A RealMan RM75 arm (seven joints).
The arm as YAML. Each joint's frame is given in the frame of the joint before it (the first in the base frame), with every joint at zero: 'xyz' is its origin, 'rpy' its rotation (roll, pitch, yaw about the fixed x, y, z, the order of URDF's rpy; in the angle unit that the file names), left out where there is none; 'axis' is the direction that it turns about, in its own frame. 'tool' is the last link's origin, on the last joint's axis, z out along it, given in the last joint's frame.
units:
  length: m
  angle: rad
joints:
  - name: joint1
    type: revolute
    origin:
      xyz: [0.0, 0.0, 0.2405]
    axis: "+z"
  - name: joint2
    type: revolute
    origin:
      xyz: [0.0, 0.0, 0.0]
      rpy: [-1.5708, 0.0, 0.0]
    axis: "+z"
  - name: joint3
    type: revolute
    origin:
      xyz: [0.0, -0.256, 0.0]
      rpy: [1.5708, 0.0, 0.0]
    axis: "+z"
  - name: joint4
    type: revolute
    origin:
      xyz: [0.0, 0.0, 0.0]
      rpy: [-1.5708, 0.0, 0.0]
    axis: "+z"
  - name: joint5
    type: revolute
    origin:
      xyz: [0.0, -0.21, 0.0]
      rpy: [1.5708, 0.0, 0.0]
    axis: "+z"
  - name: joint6
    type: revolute
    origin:
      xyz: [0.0, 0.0, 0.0]
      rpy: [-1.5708, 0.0, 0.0]
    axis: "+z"
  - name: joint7
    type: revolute
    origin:
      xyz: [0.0, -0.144, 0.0]
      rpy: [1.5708, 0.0, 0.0]
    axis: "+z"
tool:
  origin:
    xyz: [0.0, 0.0, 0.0]
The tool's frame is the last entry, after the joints.
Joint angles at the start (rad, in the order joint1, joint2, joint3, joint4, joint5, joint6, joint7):
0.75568 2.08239 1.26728 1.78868 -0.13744 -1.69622 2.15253
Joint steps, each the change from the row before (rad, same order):
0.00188 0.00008 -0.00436 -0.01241 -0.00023 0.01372 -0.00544
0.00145 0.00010 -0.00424 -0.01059 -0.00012 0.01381 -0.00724
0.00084 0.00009 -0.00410 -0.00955 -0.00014 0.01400 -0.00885
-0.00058 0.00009 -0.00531 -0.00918 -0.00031 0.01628 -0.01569
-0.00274 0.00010 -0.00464 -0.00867 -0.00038 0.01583 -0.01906
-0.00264 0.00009 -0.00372 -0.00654 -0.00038 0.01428 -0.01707
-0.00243 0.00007 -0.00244 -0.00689 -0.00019 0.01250 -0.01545
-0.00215 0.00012 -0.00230 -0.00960 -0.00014 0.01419 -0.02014
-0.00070 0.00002 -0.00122 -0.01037 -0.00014 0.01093 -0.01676
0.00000 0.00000 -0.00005 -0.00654 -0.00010 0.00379 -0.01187
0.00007 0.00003 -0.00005 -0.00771 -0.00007 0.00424 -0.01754
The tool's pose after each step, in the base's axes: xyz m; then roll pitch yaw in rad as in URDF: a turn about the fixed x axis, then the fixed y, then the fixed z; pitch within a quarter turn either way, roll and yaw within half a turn. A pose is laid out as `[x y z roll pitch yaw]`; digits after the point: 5 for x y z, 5 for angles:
[0.06072 0.35261 0.02509 -2.46336 -1.04044 0.14676]
[0.06066 0.35406 0.02302 -2.47996 -1.04660 0.17107]
[0.06059 0.35542 0.02105 -2.49849 -1.05287 0.19812]
[0.06064 0.35670 0.01884 -2.52821 -1.06235 0.23927]
[0.06145 0.35782 0.01680 -2.56302 -1.07281 0.28392]
[0.06198 0.35877 0.01515 -2.59392 -1.08078 0.32455]
[0.06279 0.35974 0.01375 -2.62220 -1.08772 0.36001]
[0.06393 0.36103 0.01208 -2.66033 -1.09685 0.40571]
[0.06520 0.36235 0.01070 -2.69412 -1.10518 0.44371]
[0.06625 0.36307 0.01006 -2.71878 -1.11172 0.46861]
[0.06751 0.36390 0.00932 -2.75575 -1.12040 0.50644]

